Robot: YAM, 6 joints.
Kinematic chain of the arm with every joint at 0, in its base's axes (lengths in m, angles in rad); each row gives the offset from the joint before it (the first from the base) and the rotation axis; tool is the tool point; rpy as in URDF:
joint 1: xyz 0 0 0.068 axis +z
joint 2: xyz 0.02 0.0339 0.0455 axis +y
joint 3: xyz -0.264 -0.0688 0 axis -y
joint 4: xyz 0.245 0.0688 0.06 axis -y
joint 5: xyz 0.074 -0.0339 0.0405 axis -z
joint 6: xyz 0.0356 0 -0.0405 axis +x
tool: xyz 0 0 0 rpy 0 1.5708 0
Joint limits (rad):
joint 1: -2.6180..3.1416
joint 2: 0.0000..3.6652
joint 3: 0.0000..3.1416
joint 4: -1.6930..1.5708
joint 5: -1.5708..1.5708
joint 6: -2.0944..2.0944
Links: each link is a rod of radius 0.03 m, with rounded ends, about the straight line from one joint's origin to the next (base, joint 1, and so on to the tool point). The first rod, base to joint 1, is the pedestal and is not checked.
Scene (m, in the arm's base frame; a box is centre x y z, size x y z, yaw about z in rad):
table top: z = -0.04
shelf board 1: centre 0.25 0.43 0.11 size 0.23 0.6 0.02 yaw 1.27
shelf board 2: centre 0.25 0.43 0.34 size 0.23 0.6 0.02 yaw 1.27
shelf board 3: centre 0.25 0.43 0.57 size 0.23 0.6 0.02 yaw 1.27
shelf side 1: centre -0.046 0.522 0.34 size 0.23 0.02 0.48 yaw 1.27
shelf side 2: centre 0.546 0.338 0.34 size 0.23 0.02 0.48 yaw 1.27
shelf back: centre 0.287 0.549 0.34 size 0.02 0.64 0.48 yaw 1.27
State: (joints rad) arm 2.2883 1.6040 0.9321 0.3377 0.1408 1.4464
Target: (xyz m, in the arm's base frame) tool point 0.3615 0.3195 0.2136
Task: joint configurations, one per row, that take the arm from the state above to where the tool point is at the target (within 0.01 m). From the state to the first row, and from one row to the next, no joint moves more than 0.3 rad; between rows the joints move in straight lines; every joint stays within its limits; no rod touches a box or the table.
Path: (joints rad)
1: 2.0250 1.6064 0.9457 0.1895 0.0061 1.3261
2: 1.7616 1.6088 0.9593 0.0412 -0.1286 1.2058
3: 1.4983 1.6112 0.9729 -0.1070 -0.2633 1.0855
4: 1.2350 1.6137 0.9865 -0.2552 -0.3980 0.9652
5: 0.9717 1.6161 1.0001 -0.4034 -0.5327 0.8449
6: 0.7083 1.6185 1.0137 -0.5517 -0.6674 0.7246
7: 0.4450 1.6209 1.0273 -0.6999 -0.8021 0.6043
8: 0.1817 1.6233 1.0409 -0.8481 -0.9368 0.4840
9: 0.2934 1.7136 1.1139 -0.5932 -0.7048 0.6765
10: 0.4051 1.8039 1.1868 -0.3384 -0.4727 0.8689
11: 0.5168 1.8942 1.2597 -0.0835 -0.2406 1.0614
12: 0.6285 1.9845 1.3326 0.1714 -0.0085 1.2539
13: 0.7402 2.0748 1.4056 0.4263 0.2235 1.4464

